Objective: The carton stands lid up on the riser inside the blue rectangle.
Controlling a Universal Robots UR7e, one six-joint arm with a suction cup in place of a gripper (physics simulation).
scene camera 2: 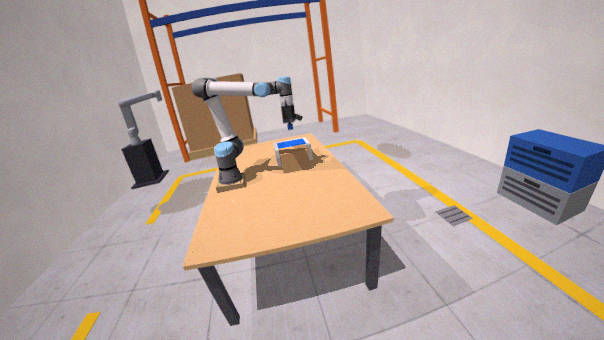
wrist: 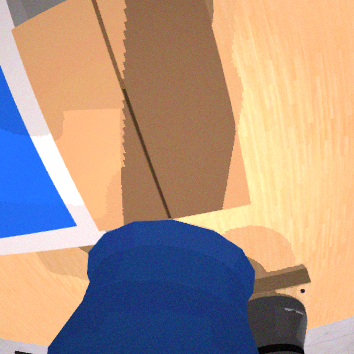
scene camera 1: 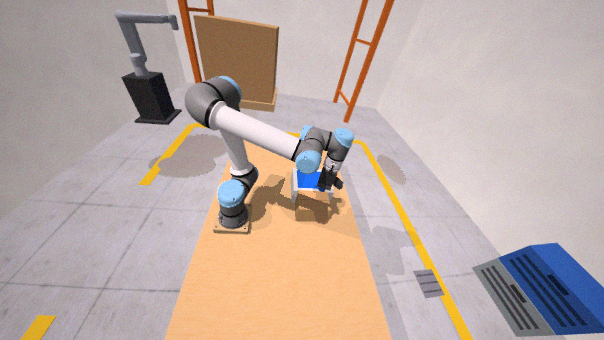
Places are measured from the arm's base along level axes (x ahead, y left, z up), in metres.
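Where they show: hand, tool point: (scene camera 2: 290, 129) (wrist: 168, 286) (scene camera 1: 321, 189); arm's base, link origin: (scene camera 2: 230, 179) (wrist: 265, 320) (scene camera 1: 233, 216).
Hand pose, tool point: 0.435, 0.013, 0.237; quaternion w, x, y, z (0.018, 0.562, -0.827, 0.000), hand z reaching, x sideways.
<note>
Things, the pixels of their centre, and the offset from my tool point, as dx, dy, dz. Level surfaces: height alone.
- brown cardboard carton, body centre: (wrist: 147, 91) (scene camera 1: 311, 206) (scene camera 2: 294, 158) +0.000, +0.039, -0.210
- white riser, body centre: (wrist: 4, 128) (scene camera 1: 310, 185) (scene camera 2: 292, 151) +0.018, +0.205, -0.215
- blue rectangle, body centre: (scene camera 1: 312, 179) (scene camera 2: 291, 143) +0.018, +0.205, -0.155
- table, surface height: dz -0.275
A brown cardboard carton (scene camera 1: 311, 212) (scene camera 2: 296, 161) (wrist: 180, 110) stands on the table, close beside the near side of a white riser (scene camera 1: 294, 187) (scene camera 2: 278, 159) (wrist: 62, 175). A dark seam crosses the carton's upper face in the wrist view, and shadow covers part of it. The blue rectangle (scene camera 1: 307, 180) (scene camera 2: 291, 143) (wrist: 25, 190) lies on the riser's top with no carton on it. My gripper (scene camera 1: 321, 189) (scene camera 2: 290, 127) (wrist: 170, 235), a blue suction cup, points down in the air above the riser's height. It is open and holds nothing. The arm's tool hides part of the riser in scene camera 1.
The arm's base plate (scene camera 1: 232, 230) (scene camera 2: 230, 188) is on the table (scene camera 1: 275, 280) (scene camera 2: 295, 210), left of the riser. Blue and grey crates (scene camera 1: 555, 285) (scene camera 2: 550, 165) stand on the floor at the right. A large brown panel and an orange rack frame stand behind the table.
</note>
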